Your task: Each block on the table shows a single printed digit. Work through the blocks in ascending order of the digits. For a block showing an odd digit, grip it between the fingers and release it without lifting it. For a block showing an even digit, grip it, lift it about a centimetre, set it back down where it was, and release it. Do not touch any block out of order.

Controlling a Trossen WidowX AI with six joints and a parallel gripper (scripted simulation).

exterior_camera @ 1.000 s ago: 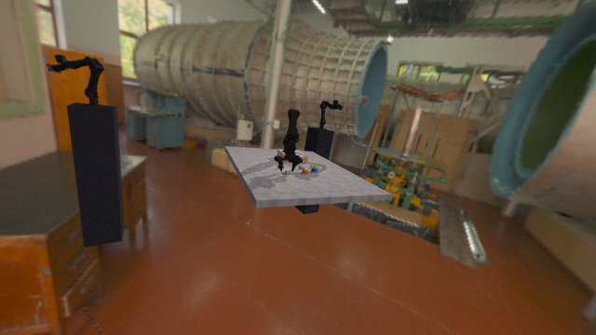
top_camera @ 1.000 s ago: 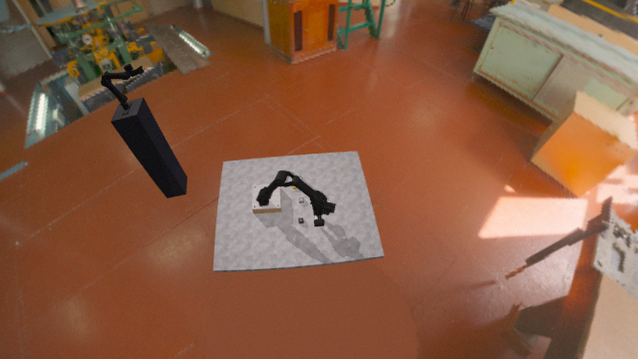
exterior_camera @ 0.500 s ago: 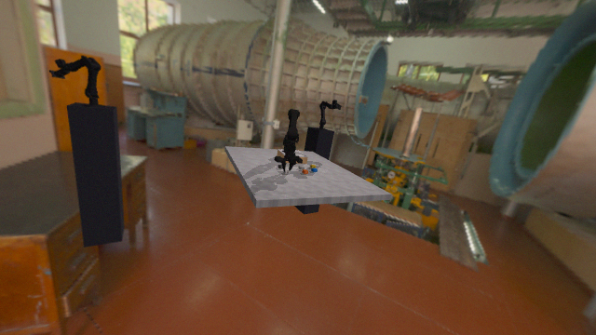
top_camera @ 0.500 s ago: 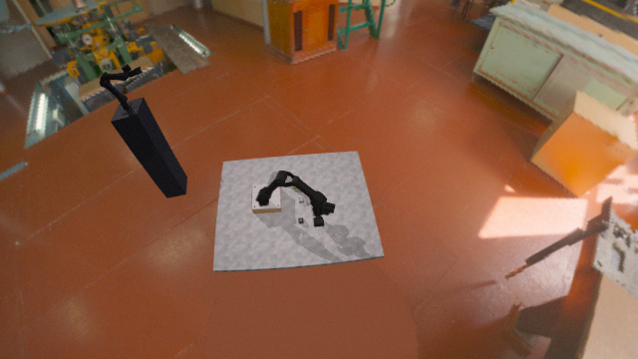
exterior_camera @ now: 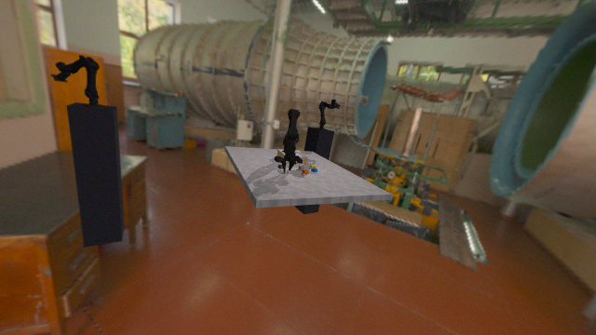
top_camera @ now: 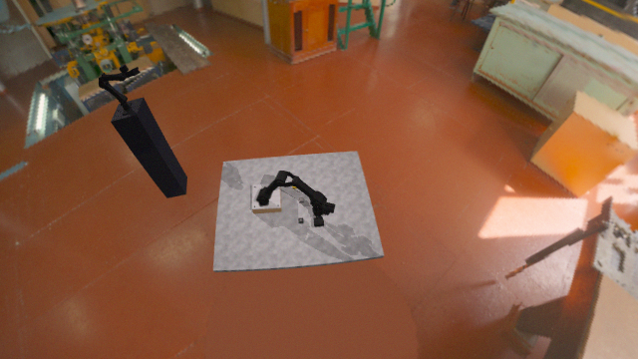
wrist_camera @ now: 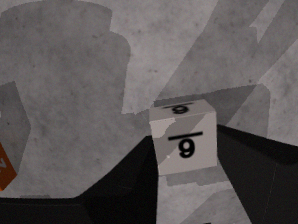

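Right now my gripper tip is right at the white block. From my gripper tip the other things lie so: black block (11 cm behind, 1 cm to the left); then orange block (2 cm ahead, 14 cm to the left); then grey block (7 cm behind, 17 cm to the left).
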